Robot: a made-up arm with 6 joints.
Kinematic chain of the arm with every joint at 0, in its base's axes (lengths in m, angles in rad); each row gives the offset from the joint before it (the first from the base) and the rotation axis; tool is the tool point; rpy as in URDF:
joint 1: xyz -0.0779 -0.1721 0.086 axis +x
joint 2: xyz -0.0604 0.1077 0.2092 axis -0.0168 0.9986 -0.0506
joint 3: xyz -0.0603 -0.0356 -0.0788 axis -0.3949 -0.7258 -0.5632
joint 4: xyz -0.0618 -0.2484 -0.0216 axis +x
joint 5: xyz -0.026 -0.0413 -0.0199 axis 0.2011 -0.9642 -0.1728
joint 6: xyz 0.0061 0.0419 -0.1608 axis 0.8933 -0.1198 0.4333
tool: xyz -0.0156 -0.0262 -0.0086 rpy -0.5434 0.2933 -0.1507
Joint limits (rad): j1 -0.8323..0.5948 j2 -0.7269..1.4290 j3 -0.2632..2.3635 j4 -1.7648..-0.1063 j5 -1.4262..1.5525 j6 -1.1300..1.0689
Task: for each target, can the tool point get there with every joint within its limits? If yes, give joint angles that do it. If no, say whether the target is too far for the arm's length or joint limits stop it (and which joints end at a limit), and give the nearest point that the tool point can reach.
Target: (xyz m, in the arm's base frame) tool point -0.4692 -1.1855 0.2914
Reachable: no: too far | nearest point -0.3294 -0.7171 0.3201 | short by 0.490 m
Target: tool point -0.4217 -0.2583 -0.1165
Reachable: yes | joints 0.3739 -0.3791 0.9833 -0.5778 -1.1958 0.1449
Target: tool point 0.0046 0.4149 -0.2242
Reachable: no: joint limits stop it (at a limit: joint 1, joint 2, joint 3, joint 4) | nearest point -0.0581 0.0466 -0.1643 | short by 0.378 m
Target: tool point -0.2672 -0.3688 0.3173
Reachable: yes | joints -0.1358 0.5924 0.6497 -0.4312 1.3106 -0.5002
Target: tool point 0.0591 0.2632 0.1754
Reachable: no: joint limits stop it (at a limit: joint 1, joint 2, joint 3, joint 4, joint 5) | nearest point 0.0018 0.0228 -0.0789 | short by 0.355 m
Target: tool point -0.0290 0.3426 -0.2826
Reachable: no: joint limits stop it (at a limit: joint 1, joint 2, joint 3, joint 4) | nearest point -0.0775 0.0463 -0.1782 | short by 0.318 m
